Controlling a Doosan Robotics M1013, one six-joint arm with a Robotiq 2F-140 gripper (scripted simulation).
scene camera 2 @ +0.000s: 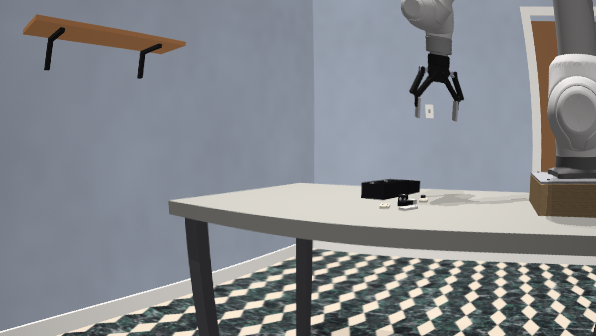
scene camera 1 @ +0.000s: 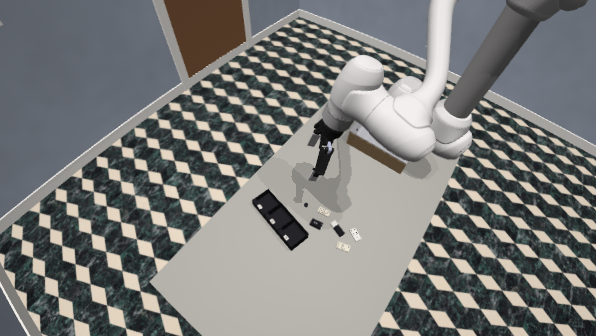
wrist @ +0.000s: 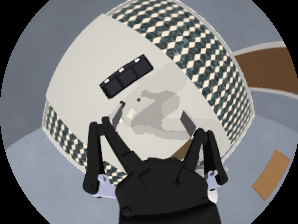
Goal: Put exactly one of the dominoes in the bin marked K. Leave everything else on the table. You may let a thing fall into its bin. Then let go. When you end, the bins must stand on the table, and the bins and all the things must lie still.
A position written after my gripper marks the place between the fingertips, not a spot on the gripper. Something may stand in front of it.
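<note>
My gripper [scene camera 2: 436,119] is visible to me, and I find it again at [scene camera 1: 310,161] and at [wrist: 153,112].
</note>
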